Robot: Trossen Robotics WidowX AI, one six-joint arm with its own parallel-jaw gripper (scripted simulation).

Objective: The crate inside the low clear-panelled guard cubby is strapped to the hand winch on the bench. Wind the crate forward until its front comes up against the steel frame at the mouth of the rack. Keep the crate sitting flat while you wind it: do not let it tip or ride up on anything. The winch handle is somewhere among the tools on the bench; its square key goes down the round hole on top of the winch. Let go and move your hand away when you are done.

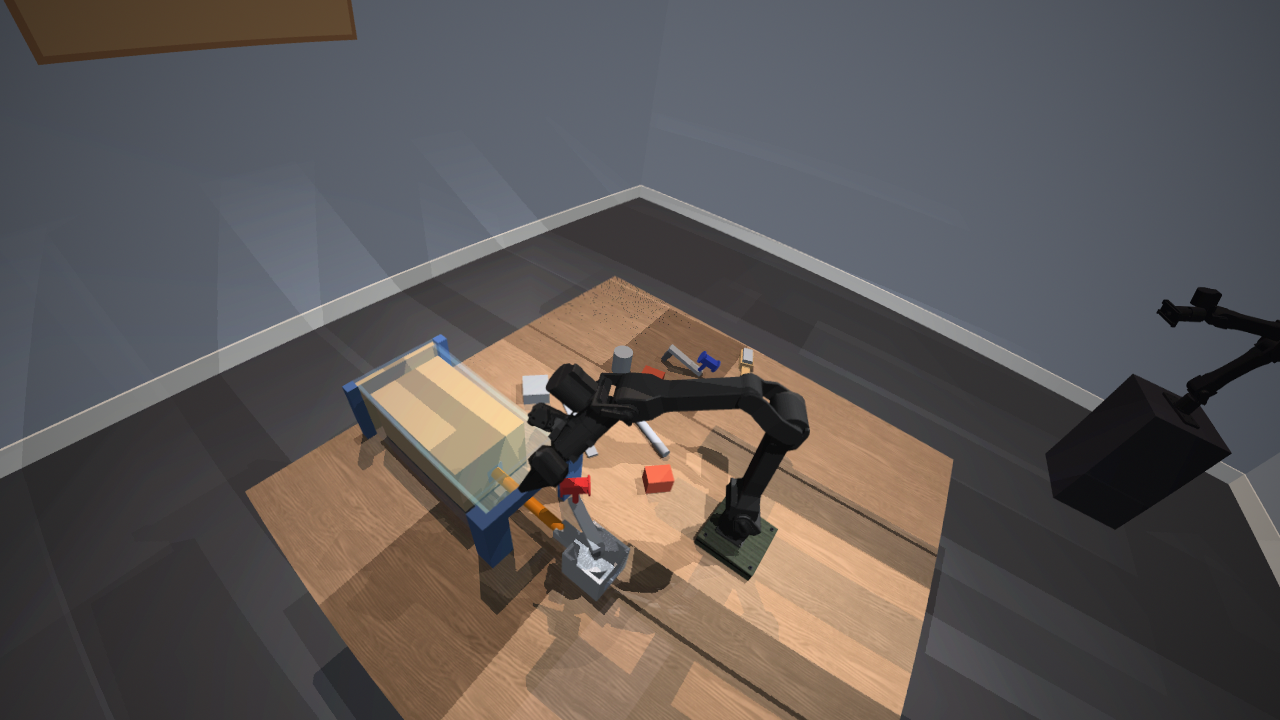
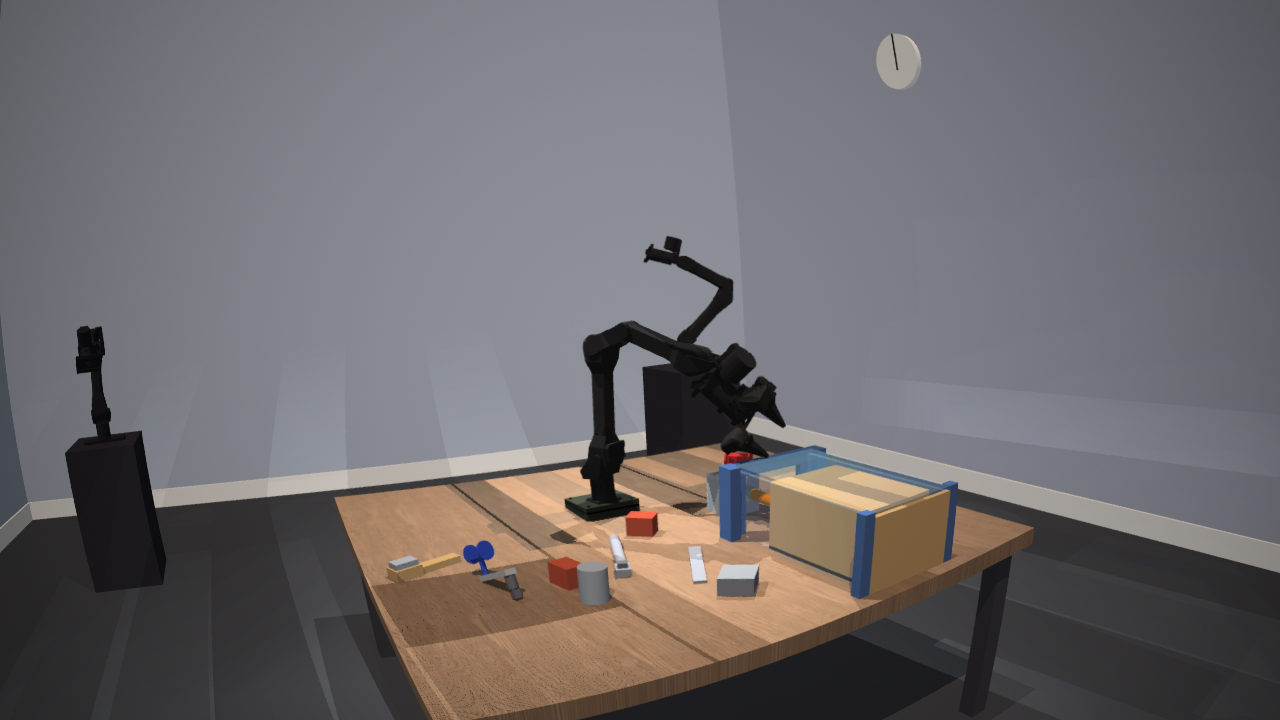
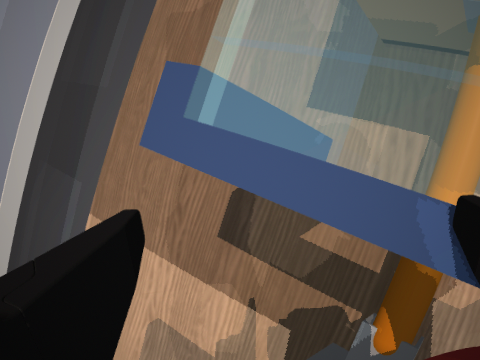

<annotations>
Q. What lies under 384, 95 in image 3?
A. A clear-panelled cubby.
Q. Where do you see a grey block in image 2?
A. At 736, 580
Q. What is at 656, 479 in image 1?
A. A red block.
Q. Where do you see a grey winch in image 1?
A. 578, 563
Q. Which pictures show my gripper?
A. Image 1, image 2 and image 3: all of them.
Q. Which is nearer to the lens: the wooden-handled tool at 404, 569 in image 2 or the red block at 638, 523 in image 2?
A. The wooden-handled tool.
</annotations>
